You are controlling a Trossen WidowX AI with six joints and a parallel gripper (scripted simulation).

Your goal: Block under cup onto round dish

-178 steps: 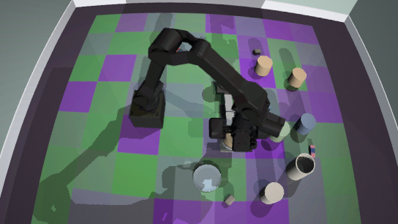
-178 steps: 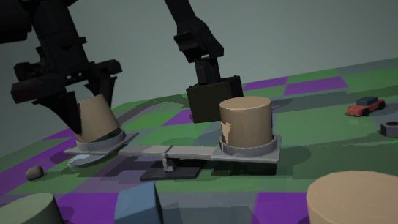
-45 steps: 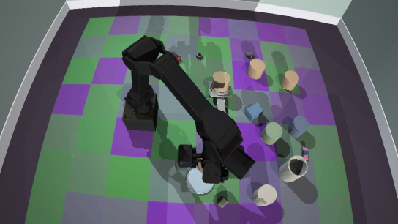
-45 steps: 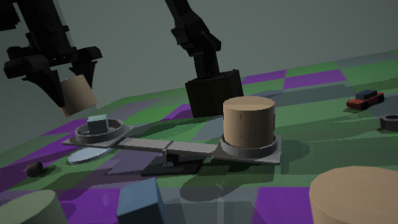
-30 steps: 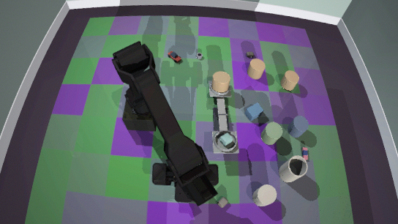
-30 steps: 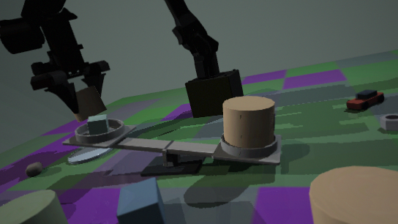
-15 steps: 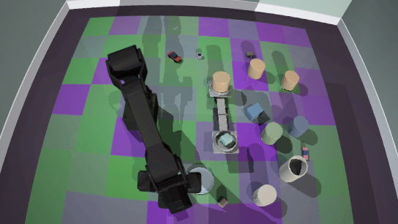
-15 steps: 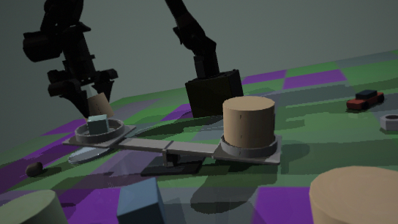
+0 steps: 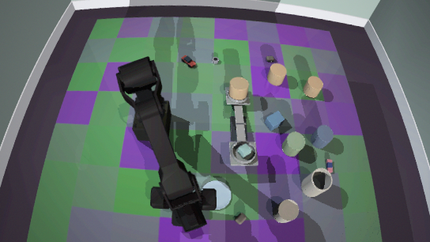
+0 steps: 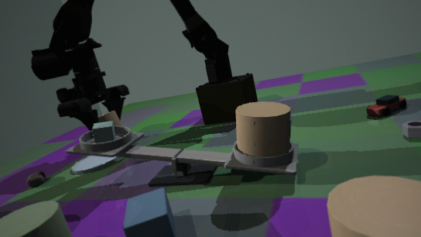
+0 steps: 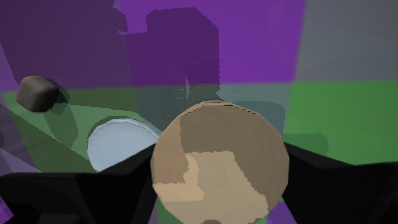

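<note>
Now: gripper tip 150 mm short of the grey-green block, 200 mm to the right of it and 50 mm below it. From my gripper tip the other things lie so: cream cylinder (310 mm ahead, 30 mm to the left); then balance (120 mm ahead, 320 mm to the left); then pale blue round dish (90 mm ahead, 60 mm to the left, 30 mm below).
</note>
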